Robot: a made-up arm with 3 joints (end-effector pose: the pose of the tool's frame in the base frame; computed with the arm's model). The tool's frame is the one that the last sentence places.
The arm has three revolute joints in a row. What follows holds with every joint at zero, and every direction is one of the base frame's. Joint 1 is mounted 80 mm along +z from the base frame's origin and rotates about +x. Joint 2 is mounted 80 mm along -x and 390 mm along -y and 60 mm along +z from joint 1 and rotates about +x. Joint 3 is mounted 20 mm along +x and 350 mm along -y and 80 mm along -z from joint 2 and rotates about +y. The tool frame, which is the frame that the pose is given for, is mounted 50 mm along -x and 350 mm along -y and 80 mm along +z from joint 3; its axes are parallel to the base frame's.
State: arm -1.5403 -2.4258 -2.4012
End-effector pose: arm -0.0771 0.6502 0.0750 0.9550 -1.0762 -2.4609
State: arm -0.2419 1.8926 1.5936
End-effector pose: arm 0.0211 -0.2767 -0.4635 1.2563 1.1865 1.2853
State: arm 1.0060 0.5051 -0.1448
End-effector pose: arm -0.1210 -0.2932 -0.9166 1.5082 -0.1161 -0.1094
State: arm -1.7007 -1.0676 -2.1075
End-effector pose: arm -0.1032 0.7020 0.8668 -1.4428 -0.4791 2.5373
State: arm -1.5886 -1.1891 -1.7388
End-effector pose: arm -0.1305 0.6703 0.8513 -1.8579 -0.4047 2.1996
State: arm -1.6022 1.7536 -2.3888
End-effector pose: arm -0.0782 -0.5937 0.1918 0.0714 -2.3832 -0.1807
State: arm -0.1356 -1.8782 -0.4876
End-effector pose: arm -0.1417 -0.1078 0.8386 -1.9675 -0.3095 0.4894
